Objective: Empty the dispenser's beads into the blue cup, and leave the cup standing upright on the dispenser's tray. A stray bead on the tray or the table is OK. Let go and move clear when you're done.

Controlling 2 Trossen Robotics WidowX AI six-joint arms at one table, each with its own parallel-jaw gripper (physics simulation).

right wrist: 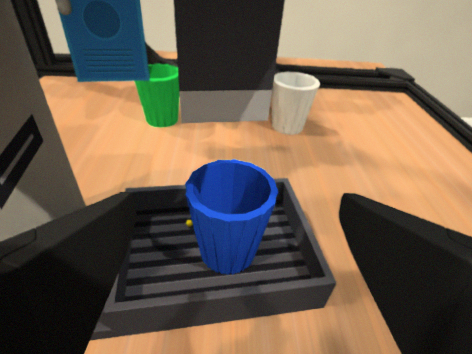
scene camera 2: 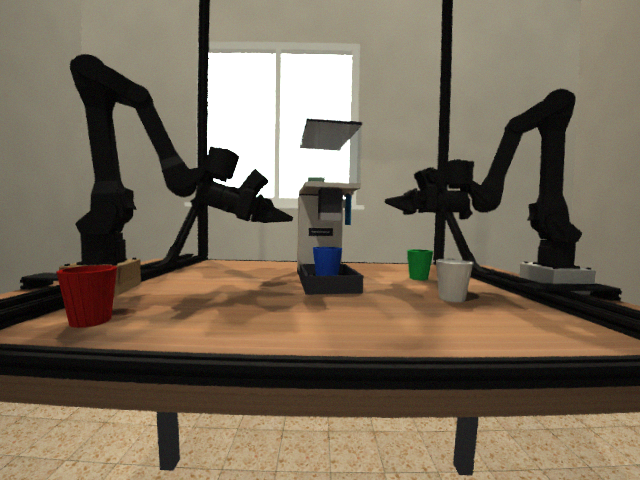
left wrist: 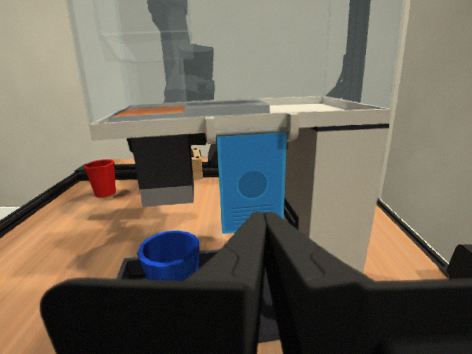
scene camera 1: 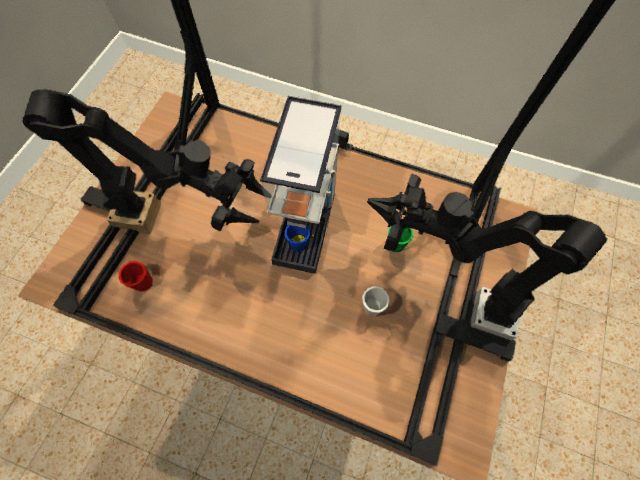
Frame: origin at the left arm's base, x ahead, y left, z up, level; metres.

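Seen in the pictures: left gripper, between the fingertips: (scene camera 2: 385, 201) (left wrist: 263, 222) (scene camera 1: 367, 200); right gripper, between the fingertips: (right wrist: 239, 204) (scene camera 2: 291, 218) (scene camera 1: 265, 209); left arm's base, origin of its link: (scene camera 2: 555, 265) (scene camera 1: 499, 311); right arm's base, origin of its link: (scene camera 2: 103, 262) (scene camera 1: 130, 206).
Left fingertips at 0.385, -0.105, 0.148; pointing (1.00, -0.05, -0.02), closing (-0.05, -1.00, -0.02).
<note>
Offsets run from my left fingertips to a thing's middle, as dx, dy, dz. "*": to the spot under its first point.
The blue cup @(+0.152, +0.084, -0.154) (scene camera 1: 297, 230) (scene camera 2: 327, 260) (left wrist: 170, 260) (right wrist: 230, 235) stands upright on the dispenser's dark slatted tray (scene camera 1: 294, 265) (scene camera 2: 333, 285) (right wrist: 220, 303), with yellow beads @(+0.153, +0.080, -0.173) (scene camera 1: 298, 239) inside. One stray bead @(+0.123, +0.049, -0.188) (scene camera 1: 312, 236) (right wrist: 189, 223) lies on the tray beside it. The dispenser @(+0.151, +0.024, -0.022) (scene camera 2: 306, 222) (left wrist: 345, 190) has a blue paddle @(+0.096, -0.003, -0.024) (scene camera 2: 347, 209) (left wrist: 252, 185) (right wrist: 105, 40) hanging down; no beads show on its orange-floored top pan @(* +0.131, +0.112, +0.089) (scene camera 1: 297, 204). My left gripper (scene camera 1: 370, 201) (scene camera 2: 386, 201) (left wrist: 263, 222) is shut and empty, apart from the paddle. My right gripper (scene camera 1: 263, 208) (scene camera 2: 291, 218) (right wrist: 239, 204) is open and empty, clear of the cup.
A green cup @(-0.102, -0.011, -0.166) (scene camera 1: 402, 238) (scene camera 2: 419, 265) (right wrist: 160, 97) and a white cup @(-0.091, +0.184, -0.166) (scene camera 1: 375, 301) (scene camera 2: 453, 281) (right wrist: 294, 105) stand right of the tray in both scene views. A red cup @(+0.500, +0.324, -0.166) (scene camera 1: 135, 276) (scene camera 2: 87, 297) (left wrist: 101, 179) stands at the front left. The dispenser's raised lid (scene camera 1: 305, 136) (scene camera 2: 330, 135) is overhead.
</note>
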